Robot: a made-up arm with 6 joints.
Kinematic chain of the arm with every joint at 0, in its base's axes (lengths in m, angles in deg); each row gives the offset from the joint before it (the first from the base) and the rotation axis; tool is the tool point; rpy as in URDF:
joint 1: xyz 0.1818 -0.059 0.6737 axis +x
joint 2: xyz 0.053 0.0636 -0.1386 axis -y
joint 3: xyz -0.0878 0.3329 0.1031 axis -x
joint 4: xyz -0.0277 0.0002 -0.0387 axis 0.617 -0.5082 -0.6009
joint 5: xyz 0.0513 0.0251 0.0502 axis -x
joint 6: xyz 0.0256 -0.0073 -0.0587 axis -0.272 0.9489 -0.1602
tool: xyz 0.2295 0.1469 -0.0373 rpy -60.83 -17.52 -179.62
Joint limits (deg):
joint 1: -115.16..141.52
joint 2: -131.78..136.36
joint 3: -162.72..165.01
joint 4: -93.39..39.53
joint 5: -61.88..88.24
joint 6: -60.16..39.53
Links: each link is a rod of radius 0.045 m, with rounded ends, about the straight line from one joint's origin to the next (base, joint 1, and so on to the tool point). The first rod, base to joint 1, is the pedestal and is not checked.
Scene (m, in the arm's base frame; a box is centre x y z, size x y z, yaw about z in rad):
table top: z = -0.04
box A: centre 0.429 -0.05 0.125 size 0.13 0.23 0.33 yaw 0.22
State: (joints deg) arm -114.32 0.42 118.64 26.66 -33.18 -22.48
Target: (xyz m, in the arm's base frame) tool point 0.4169 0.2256 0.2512
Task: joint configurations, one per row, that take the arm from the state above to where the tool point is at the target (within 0.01 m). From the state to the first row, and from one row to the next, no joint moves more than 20 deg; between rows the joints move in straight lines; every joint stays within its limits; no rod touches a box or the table.
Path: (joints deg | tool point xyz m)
1: -110.94 10.34 99.32 24.09 -27.90 -28.76 | 0.3707 -0.3303 0.1543
2: -107.56 20.25 80.01 21.51 -22.62 -35.04 | 0.3280 -0.2394 0.1065
3: -104.19 30.17 60.69 18.94 -17.35 -41.32 | 0.2651 -0.1547 0.0835
4: -100.81 40.09 41.38 16.36 -12.07 -47.60 | 0.1875 -0.0866 0.0847
5: -97.43 50.00 22.06 13.79 -6.79 -53.88 | 0.1029 -0.0431 0.1068
6: -94.05 59.92 2.74 11.22 -1.51 -60.16 | 0.0206 -0.0295 0.1451
7: -88.73 55.26 22.64 16.33 -6.23 -51.66 | 0.0839 0.0358 0.1221
8: -83.40 50.59 42.53 21.44 -10.94 -43.16 | 0.1474 0.0908 0.1146
9: -78.07 45.92 62.42 26.55 -15.65 -34.66 | 0.2085 0.1339 0.1177
10: -72.74 41.26 82.32 31.66 -20.37 -26.16 | 0.2655 0.1641 0.1274
11: -67.41 36.59 102.21 36.77 -25.08 -17.66 | 0.3173 0.1804 0.1411
12: -49.74 18.22 110.13 32.39 -20.97 -6.21 | 0.4169 0.2255 0.2512

